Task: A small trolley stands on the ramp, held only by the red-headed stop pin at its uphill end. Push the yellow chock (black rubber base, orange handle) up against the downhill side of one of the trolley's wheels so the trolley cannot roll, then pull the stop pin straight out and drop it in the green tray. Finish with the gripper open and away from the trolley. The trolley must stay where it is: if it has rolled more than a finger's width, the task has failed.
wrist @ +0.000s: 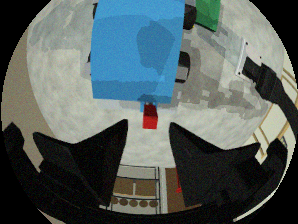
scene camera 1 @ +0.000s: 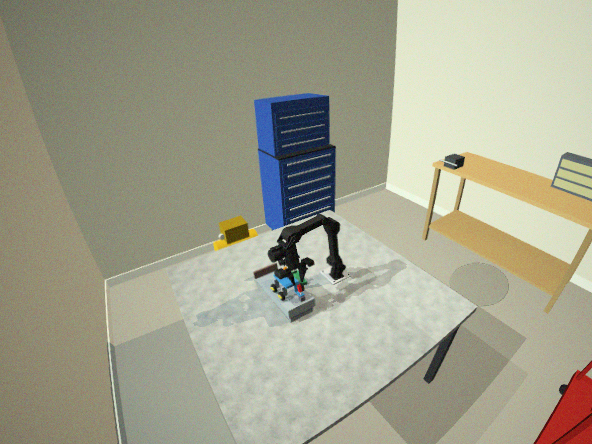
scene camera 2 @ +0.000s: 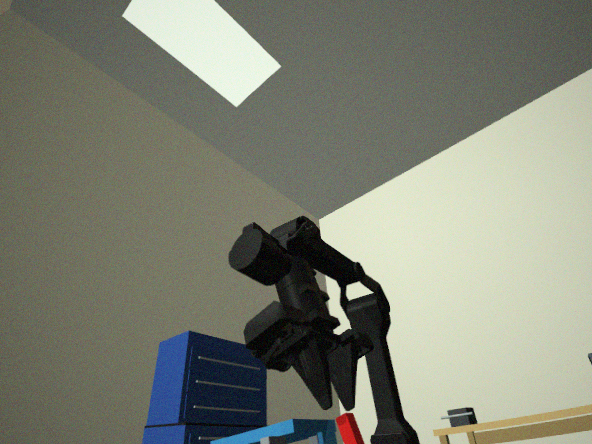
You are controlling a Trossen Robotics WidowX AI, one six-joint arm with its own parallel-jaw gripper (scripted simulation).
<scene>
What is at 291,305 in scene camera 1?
A grey ramp.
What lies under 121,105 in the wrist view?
A grey ramp.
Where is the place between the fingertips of my gripper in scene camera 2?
At 339,409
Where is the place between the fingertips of my gripper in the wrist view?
148,125
</scene>
